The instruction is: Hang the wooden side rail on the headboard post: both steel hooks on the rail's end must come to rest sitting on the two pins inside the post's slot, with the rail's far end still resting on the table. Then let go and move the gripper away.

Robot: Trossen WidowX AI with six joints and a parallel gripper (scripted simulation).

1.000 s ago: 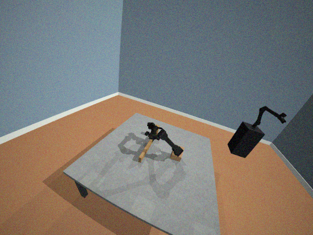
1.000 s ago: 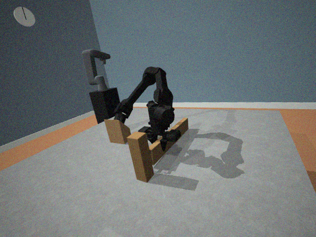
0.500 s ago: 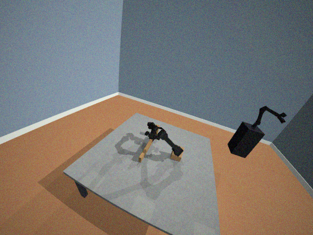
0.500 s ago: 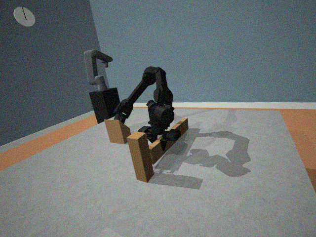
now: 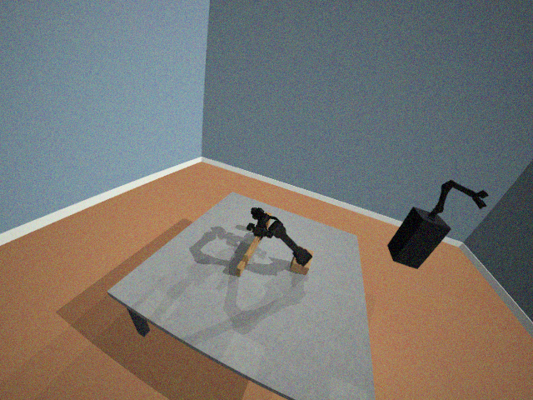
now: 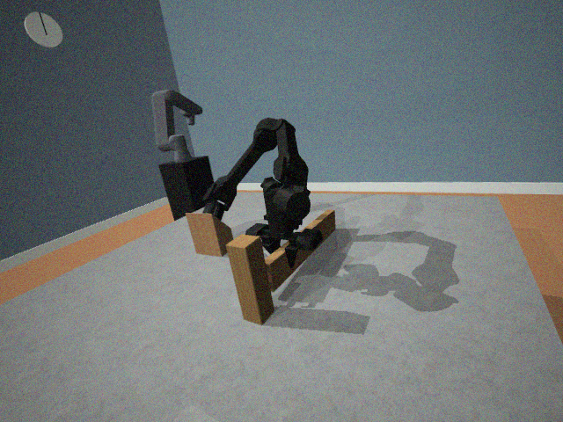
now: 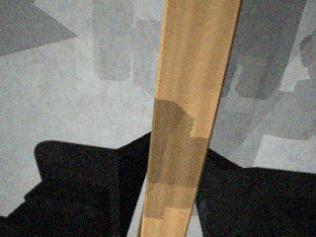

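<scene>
The headboard post is 14 cm to the right of my gripper tip and 4 cm above it.
</scene>
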